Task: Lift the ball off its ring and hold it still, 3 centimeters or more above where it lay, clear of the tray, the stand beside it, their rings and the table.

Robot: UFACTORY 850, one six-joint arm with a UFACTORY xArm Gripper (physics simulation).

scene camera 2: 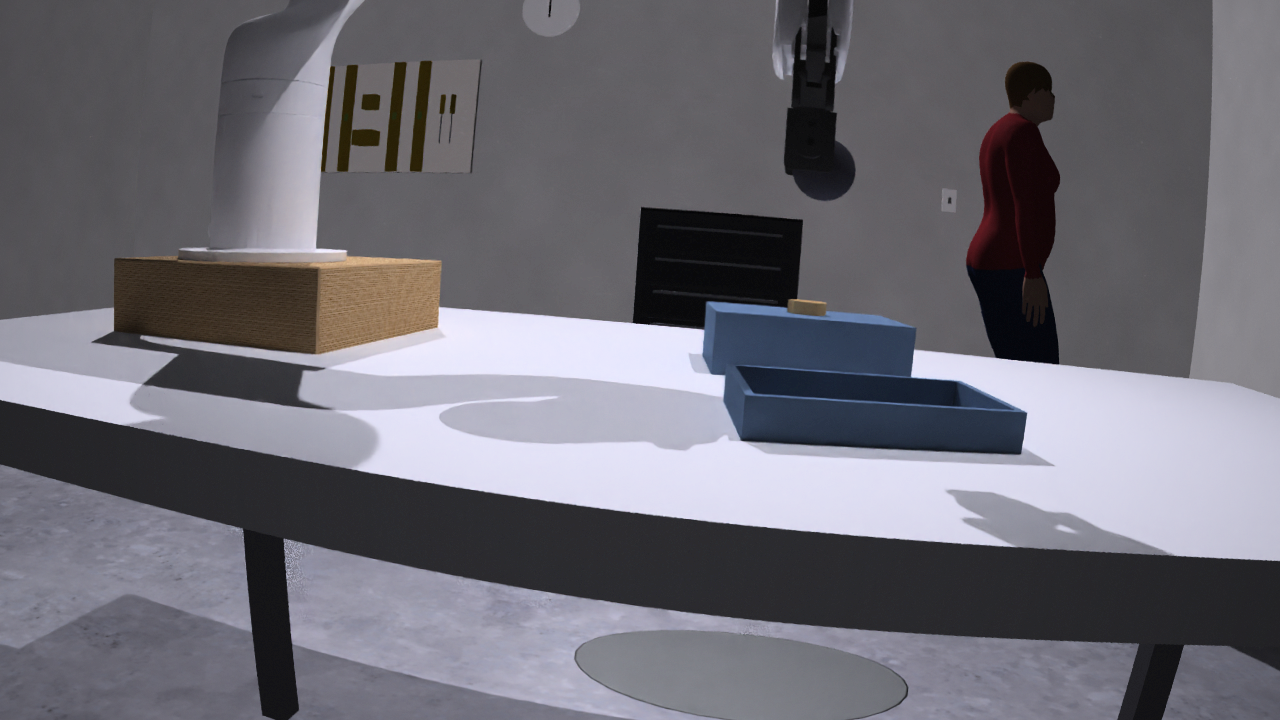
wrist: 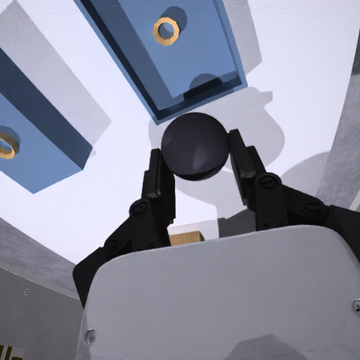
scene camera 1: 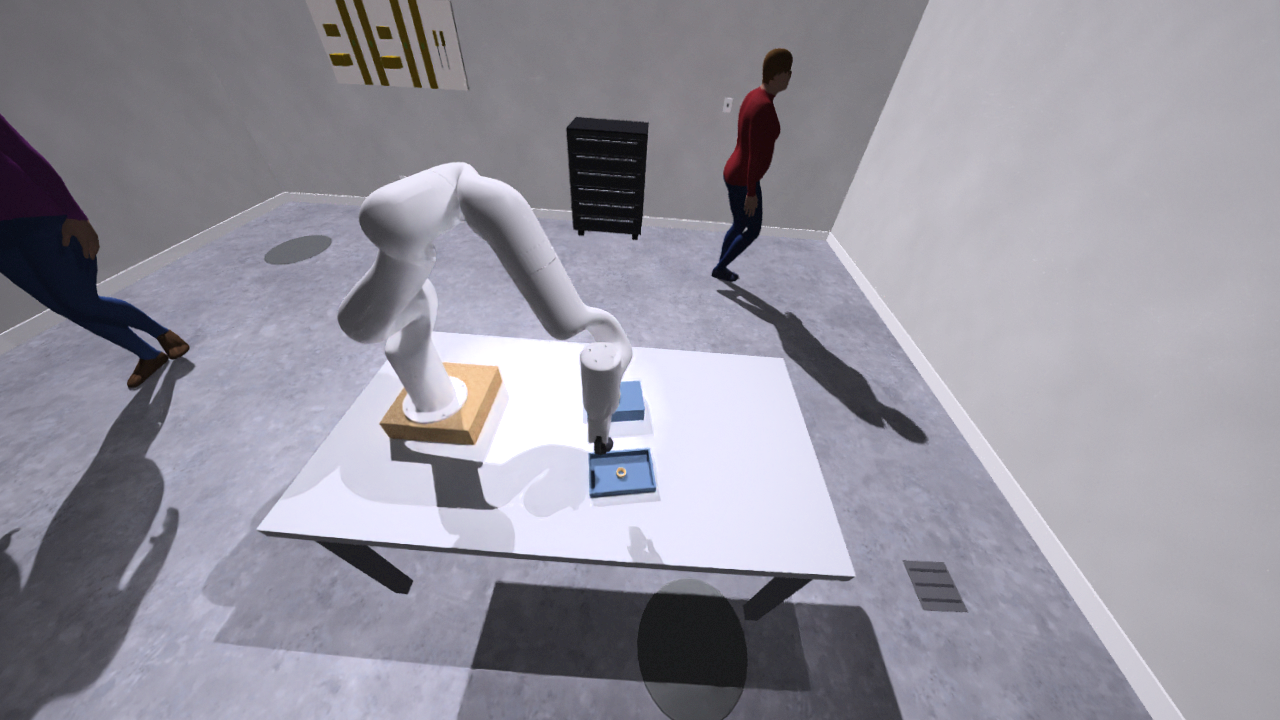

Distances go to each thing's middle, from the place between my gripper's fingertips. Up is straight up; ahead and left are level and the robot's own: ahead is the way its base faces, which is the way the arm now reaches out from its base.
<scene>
I see the dark ball (scene camera 2: 820, 186) 10 mm ahead of my hand. The rest, counted from my hand: blue stand (scene camera 2: 805, 336) (10 mm behind, 260 mm to the left, 130 mm below); then blue tray (scene camera 2: 766, 404) (50 mm ahead, 10 mm to the left, 150 mm below).
</scene>
